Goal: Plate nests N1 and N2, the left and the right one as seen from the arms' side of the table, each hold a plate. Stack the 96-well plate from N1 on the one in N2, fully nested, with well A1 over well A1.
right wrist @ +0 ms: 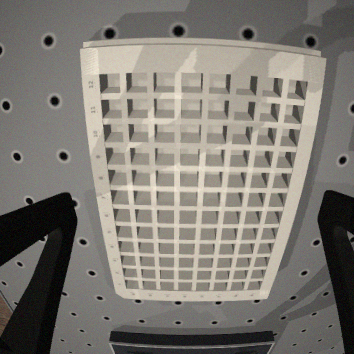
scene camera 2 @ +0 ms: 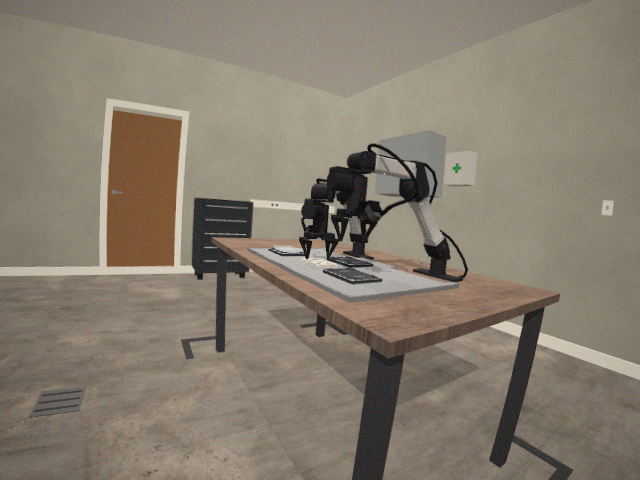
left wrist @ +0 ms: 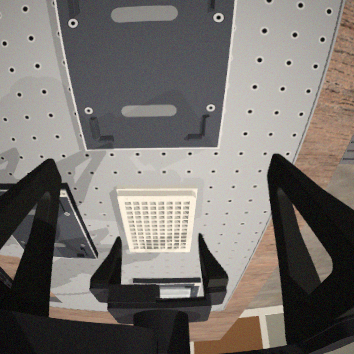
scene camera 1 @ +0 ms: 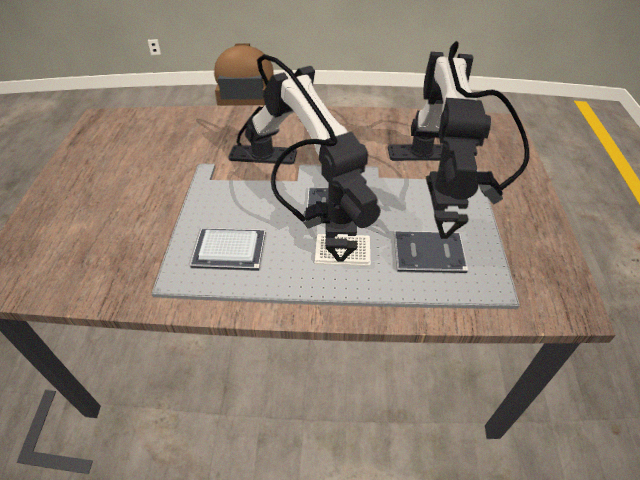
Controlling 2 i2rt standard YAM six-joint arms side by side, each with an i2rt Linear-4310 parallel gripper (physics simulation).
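Where they show: left gripper, fingertip midpoint: [scene camera 2: 352, 241] [left wrist: 161, 165] [scene camera 1: 440, 222]; right gripper, fingertip midpoint: [right wrist: 198, 207] [scene camera 2: 317, 258] [left wrist: 158, 237] [scene camera 1: 340, 245]; left arm's base, origin of the base link: [scene camera 2: 436, 276] [scene camera 1: 421, 153]; right arm's base, origin of the base link: [scene camera 2: 357, 256] [scene camera 1: 262, 155].
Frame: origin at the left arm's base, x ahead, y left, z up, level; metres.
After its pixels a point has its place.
The cream 96-well plate [scene camera 1: 361, 251] {y -0.219, x 0.412, z 0.026 m} [scene camera 2: 317, 263] {y -0.225, x 0.431, z 0.026 m} [left wrist: 159, 220] {y -0.251, x 0.403, z 0.023 m} [right wrist: 192, 200] {y -0.263, x 0.402, z 0.023 m} lies flat on the pegboard between the nests; its row marked 12 is at the top of the right wrist view. Nest N1 [scene camera 1: 431, 253] {y -0.055, x 0.423, z 0.025 m} [scene camera 2: 351, 275] {y -0.033, x 0.433, z 0.025 m} [left wrist: 150, 65] {y -0.056, x 0.415, z 0.025 m}, dark, at the right in scene camera 1, is empty. Nest N2 [scene camera 1: 260, 250] {y -0.456, x 0.401, z 0.025 m} [left wrist: 165, 280] {y -0.452, x 0.393, z 0.019 m} [right wrist: 192, 337], at the left there, holds a pale plate [scene camera 1: 227, 245] {y -0.533, x 0.395, z 0.038 m}. My right gripper [scene camera 1: 340, 258] [scene camera 2: 318, 258] {y -0.269, x 0.400, z 0.036 m} [right wrist: 198, 207] {y -0.269, x 0.400, z 0.036 m} is open, its fingers on either side above the cream plate. My left gripper [scene camera 1: 446, 234] [left wrist: 161, 165] {y -0.052, x 0.425, z 0.130 m} is open and empty above N1.
Another dark nest [scene camera 1: 316, 196] {y -0.321, x 0.216, z 0.025 m} [scene camera 2: 351, 261] {y -0.242, x 0.251, z 0.024 m} [left wrist: 75, 235] {y -0.279, x 0.288, z 0.025 m} sits on the pegboard [scene camera 1: 341, 289] {y -0.271, x 0.512, z 0.013 m} nearer the arms, partly hidden by the right arm in scene camera 1. The wooden table [scene camera 1: 118, 206] {y -0.873, x 0.205, z 0.000 m} surrounds the board. The two arms stand close together above it.
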